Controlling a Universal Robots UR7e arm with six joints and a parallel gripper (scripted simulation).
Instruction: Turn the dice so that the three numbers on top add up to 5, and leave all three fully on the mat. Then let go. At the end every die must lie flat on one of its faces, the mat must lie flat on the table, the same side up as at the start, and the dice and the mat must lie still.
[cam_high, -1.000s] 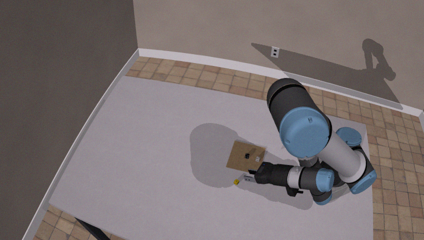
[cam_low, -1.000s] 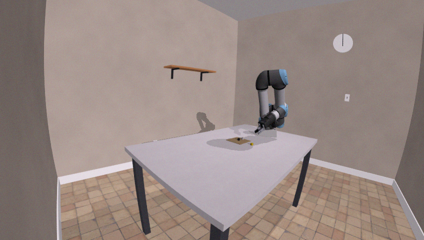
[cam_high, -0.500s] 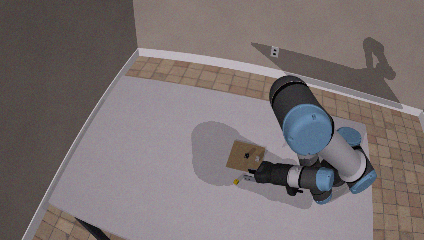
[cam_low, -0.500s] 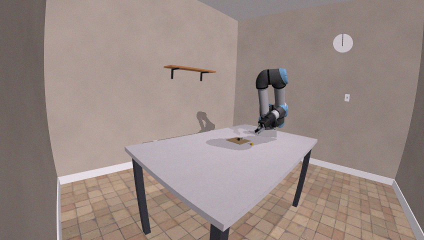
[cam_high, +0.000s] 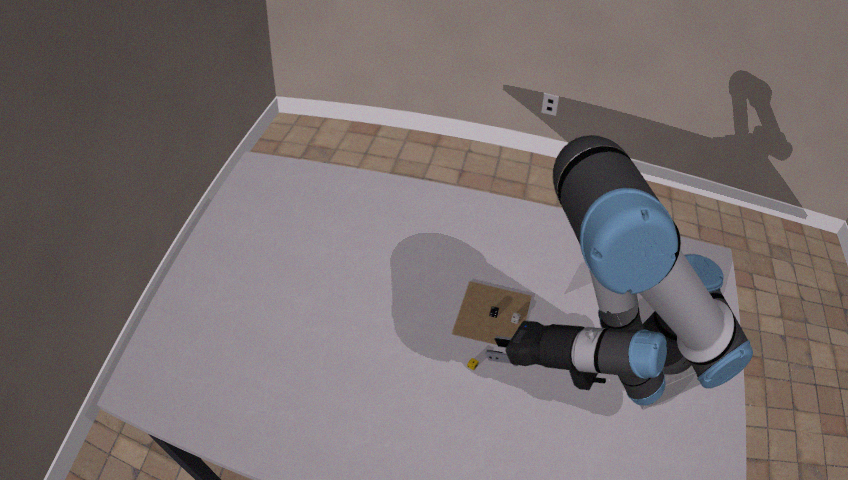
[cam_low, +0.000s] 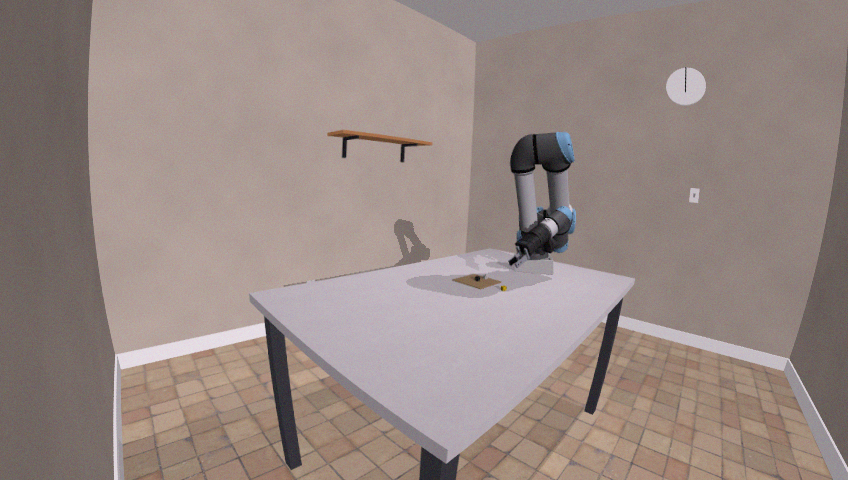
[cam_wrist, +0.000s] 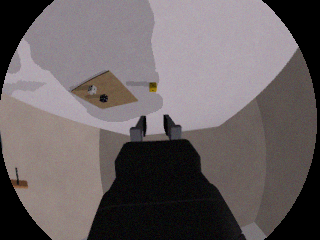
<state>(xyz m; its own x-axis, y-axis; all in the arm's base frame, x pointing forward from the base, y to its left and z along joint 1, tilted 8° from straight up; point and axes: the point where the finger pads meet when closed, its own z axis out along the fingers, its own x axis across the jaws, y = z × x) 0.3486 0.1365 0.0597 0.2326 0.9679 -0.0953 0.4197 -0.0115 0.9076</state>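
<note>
Right now the yellow die is 5 cm ahead of my hand, 1 cm to the right of it and 10 cm below it. From my hand the other things lie so: mat: 4 cm ahead, 14 cm to the right, 10 cm below; then black die: 4 cm ahead, 14 cm to the right, 9 cm below; then white die: 1 cm behind, 14 cm to the right, 9 cm below.
</note>
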